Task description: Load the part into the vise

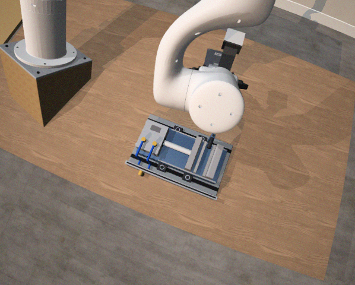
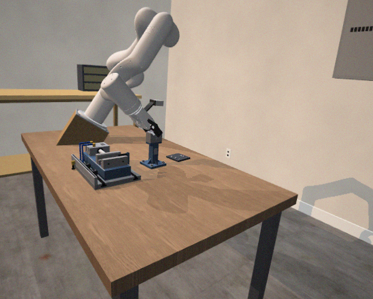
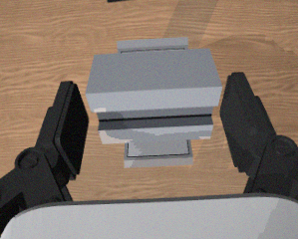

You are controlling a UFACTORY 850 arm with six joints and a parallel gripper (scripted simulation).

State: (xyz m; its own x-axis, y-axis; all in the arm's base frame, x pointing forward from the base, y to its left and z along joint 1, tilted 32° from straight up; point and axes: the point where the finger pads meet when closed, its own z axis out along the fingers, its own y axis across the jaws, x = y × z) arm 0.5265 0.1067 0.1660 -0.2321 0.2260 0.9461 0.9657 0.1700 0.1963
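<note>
Now: hand right at the part. Also, from my hand: work stop (8 cm ahead, 17 cm to the right, 7 cm below); V-block post (11 cm below); infeed plate (5 cm behind, 17 cm to the left, 16 cm below).
</note>
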